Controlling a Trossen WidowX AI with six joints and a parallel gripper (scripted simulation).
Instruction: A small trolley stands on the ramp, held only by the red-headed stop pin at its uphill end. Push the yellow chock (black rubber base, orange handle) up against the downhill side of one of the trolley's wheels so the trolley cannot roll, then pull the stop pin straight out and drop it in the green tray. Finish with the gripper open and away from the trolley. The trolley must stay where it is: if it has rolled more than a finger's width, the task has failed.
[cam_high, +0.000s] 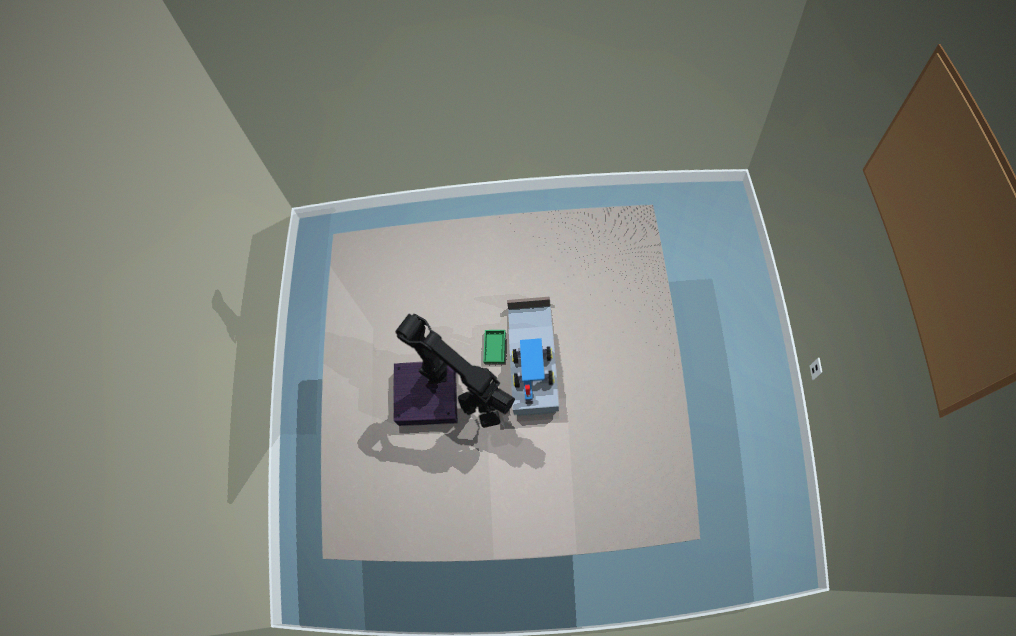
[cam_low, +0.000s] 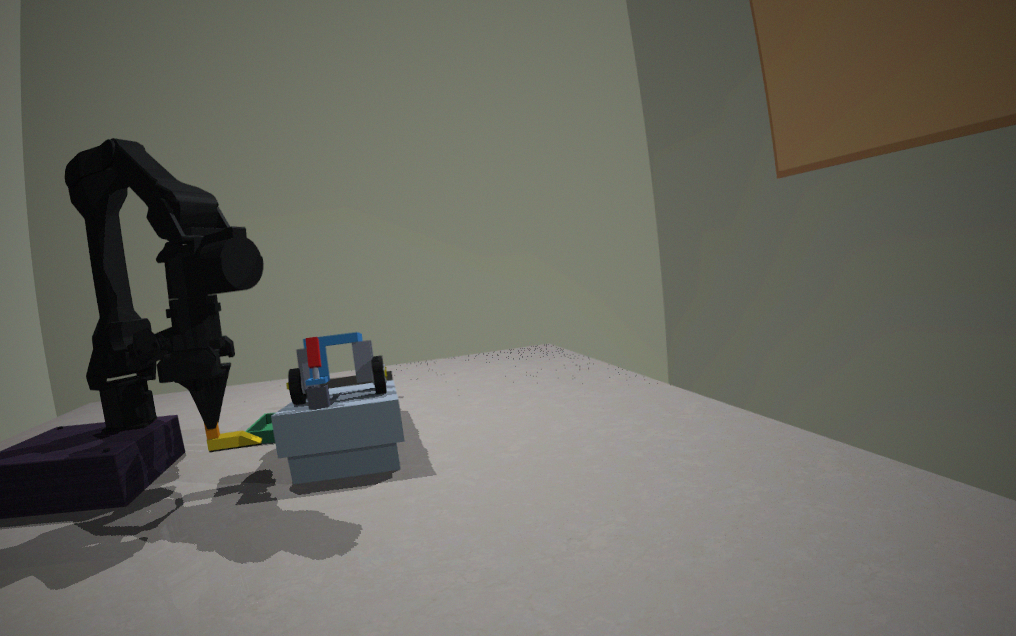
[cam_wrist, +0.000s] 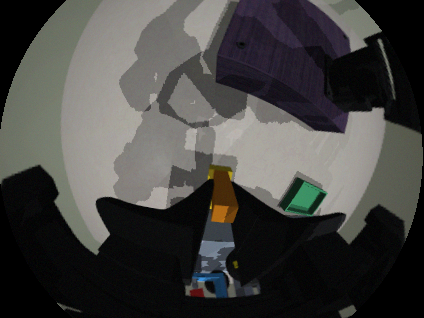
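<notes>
The red-headed stop pin is 140 mm ahead of my gripper tip, 50 mm above it and 10 mm to the right of it. From my gripper tip the other things lie so: blue trolley 170 mm ahead, 90 mm to the left, 30 mm above; green tray 220 mm to the left, 80 mm below, 60 mm ahead; yellow chock 20 mm ahead, 10 mm below.
</notes>
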